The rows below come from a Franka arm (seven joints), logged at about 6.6 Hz.
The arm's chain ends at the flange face. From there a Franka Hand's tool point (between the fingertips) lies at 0.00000 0.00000 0.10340 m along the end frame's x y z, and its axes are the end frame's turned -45 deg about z.
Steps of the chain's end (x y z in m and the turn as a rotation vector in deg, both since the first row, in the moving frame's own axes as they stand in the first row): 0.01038, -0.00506, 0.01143, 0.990, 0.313, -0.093; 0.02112, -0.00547, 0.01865, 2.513, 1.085, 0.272; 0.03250, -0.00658, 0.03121, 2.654, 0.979, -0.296; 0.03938, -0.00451, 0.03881, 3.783, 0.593, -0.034
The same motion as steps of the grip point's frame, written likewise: 0.01258, 0.00290, 0.01141, 0.479, 0.921, -0.093; 0.02340, 0.00926, 0.01853, 1.010, 2.544, 0.272; 0.03226, 0.01618, 0.03108, 1.184, 2.569, -0.296; 0.03661, 0.02059, 0.03858, 2.256, 3.094, -0.034
